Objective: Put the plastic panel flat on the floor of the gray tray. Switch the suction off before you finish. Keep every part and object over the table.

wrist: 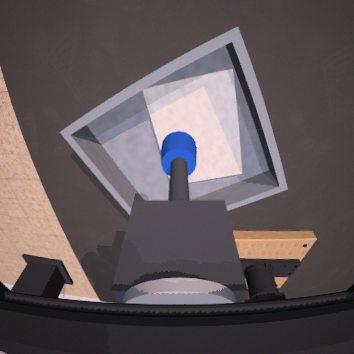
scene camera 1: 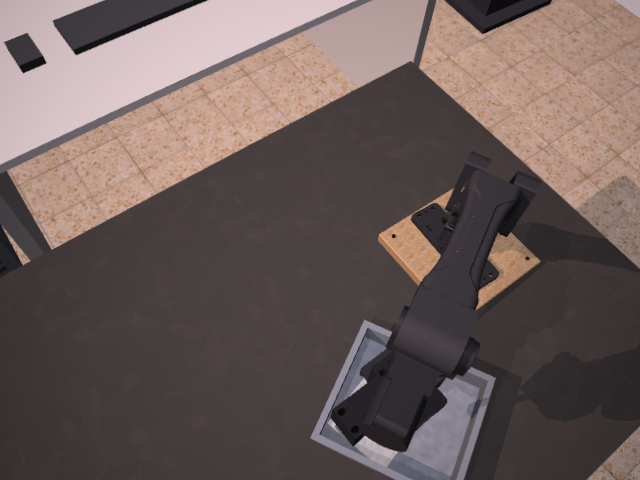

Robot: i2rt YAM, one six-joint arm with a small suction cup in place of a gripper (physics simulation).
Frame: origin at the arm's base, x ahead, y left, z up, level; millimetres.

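Seen in the pictures: hand, its tool point: (wrist: 178, 147); arm's base, origin of its link: (wrist: 256, 266).
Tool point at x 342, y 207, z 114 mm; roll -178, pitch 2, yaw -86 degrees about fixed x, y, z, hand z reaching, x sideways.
Observation:
Pixels of each thing's top centre, then the offset from my tool point to it. "spot": a spot on its surface instead. Level surfaces: height alone.
- pale plastic panel, centre of its top: (wrist: 197, 134) (scene camera 1: 383, 409) 36 mm back, 26 mm right, 124 mm down
- gray tray, a spot on its surface: (wrist: 256, 100) (scene camera 1: 334, 394) spot: 29 mm ahead, 85 mm right, 84 mm down
- dark table, height of its surface: 134 mm down
The pale plastic panel (scene camera 1: 374, 450) (wrist: 210, 130) lies inside the gray tray (scene camera 1: 338, 379) (wrist: 256, 100), within its walls and apparently flat on its floor. It is turned a little relative to the walls. In scene camera 1 the arm hides most of it. My suction cup (wrist: 179, 152), blue on a dark stem, is over the panel's lower left edge in the wrist view, with the panel lying below and apart from it. The cup holds nothing, so it is open. In scene camera 1 the cup is hidden under the arm.
A wooden board (scene camera 1: 403, 253) (wrist: 275, 242) with a black plate (scene camera 1: 426, 219) (wrist: 287, 267) on it lies beside the tray, partly under the arm. The dark table (scene camera 1: 206, 310) has its edge to the right. A white table (scene camera 1: 129, 72) with black items stands beyond a floor gap.

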